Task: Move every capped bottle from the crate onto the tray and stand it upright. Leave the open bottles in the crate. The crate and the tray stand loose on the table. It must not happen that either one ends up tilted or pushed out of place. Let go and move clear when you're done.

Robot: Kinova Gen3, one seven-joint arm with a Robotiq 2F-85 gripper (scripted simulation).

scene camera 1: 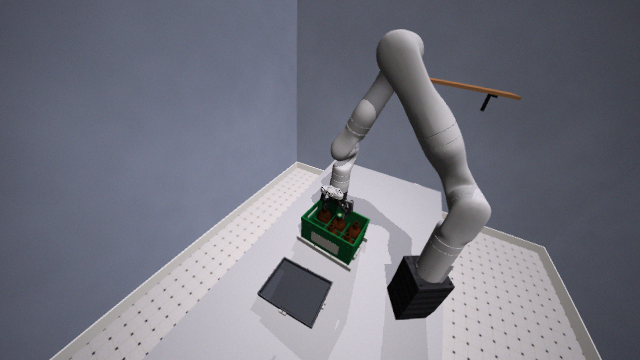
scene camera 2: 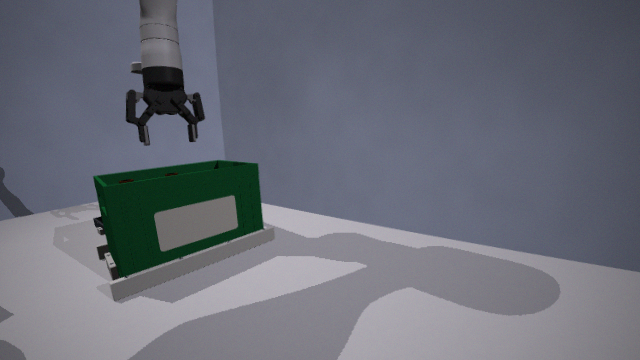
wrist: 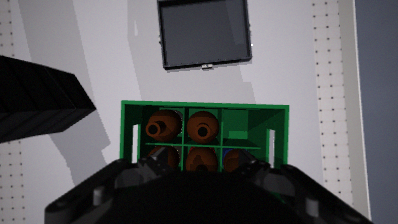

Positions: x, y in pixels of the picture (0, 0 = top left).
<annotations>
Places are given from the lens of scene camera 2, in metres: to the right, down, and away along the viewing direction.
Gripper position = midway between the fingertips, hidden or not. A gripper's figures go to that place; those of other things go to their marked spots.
my gripper (scene camera 2: 170, 143): -0.31, -0.08, 0.52
crate (scene camera 2: 151, 221): -0.28, 0.07, 0.40
pale strip (scene camera 2: 123, 287): -0.30, 0.17, 0.37
</annotations>
